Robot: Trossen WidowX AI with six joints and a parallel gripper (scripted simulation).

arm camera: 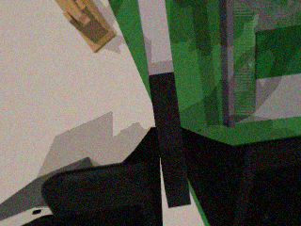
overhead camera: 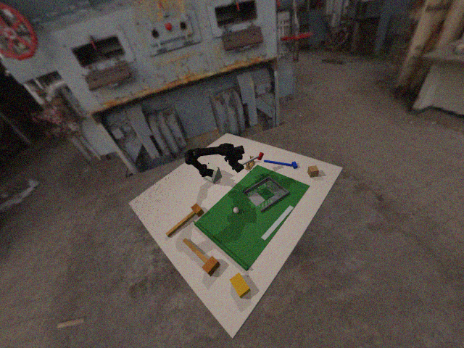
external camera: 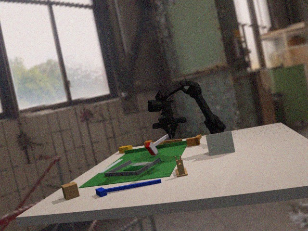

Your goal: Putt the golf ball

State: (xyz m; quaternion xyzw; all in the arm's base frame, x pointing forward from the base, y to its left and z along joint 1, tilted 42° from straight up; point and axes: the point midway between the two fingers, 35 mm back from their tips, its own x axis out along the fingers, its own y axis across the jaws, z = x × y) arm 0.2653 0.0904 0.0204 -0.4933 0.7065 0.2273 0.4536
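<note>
My gripper tip is 11 cm to the right of the red putter, 4 cm short of it and 2 cm below it. Also, from my gripper tip: green mat: 22 cm ahead, 15 cm to the right, 13 cm below; white golf ball: 26 cm to the right, 14 cm ahead, 11 cm below; wooden stand: 22 cm to the left, 10 cm below, 3 cm behind.
</note>
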